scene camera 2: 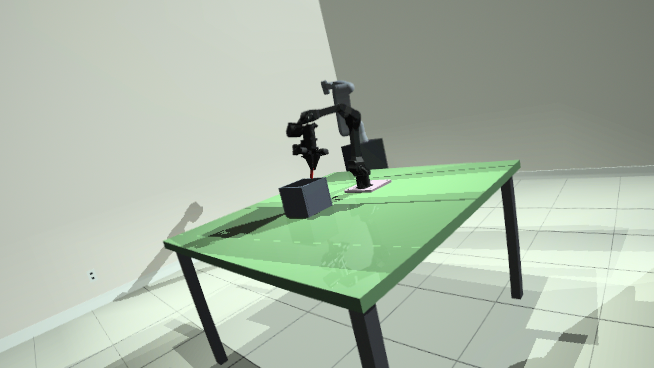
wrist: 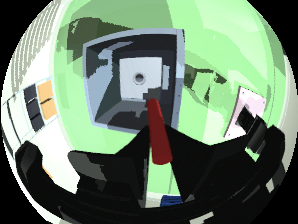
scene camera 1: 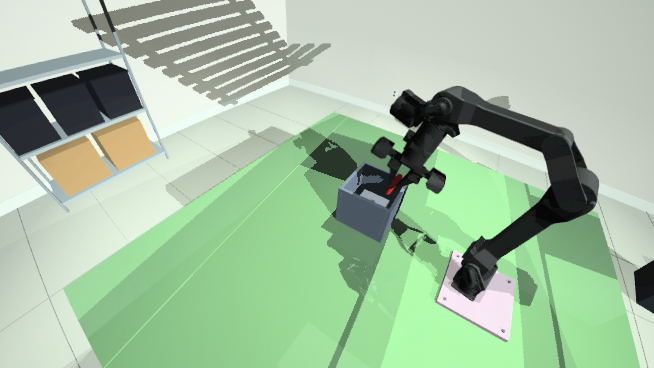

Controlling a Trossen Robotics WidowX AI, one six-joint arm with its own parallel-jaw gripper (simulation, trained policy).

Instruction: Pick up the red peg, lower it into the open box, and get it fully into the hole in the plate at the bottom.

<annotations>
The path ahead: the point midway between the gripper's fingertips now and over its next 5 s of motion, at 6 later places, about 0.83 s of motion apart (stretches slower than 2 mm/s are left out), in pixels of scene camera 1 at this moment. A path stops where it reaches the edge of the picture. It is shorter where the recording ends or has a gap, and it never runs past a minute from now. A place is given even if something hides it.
My gripper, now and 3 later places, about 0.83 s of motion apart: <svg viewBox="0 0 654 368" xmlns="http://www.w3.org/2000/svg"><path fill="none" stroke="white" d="M391 187L379 193L373 200L362 187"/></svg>
</annotations>
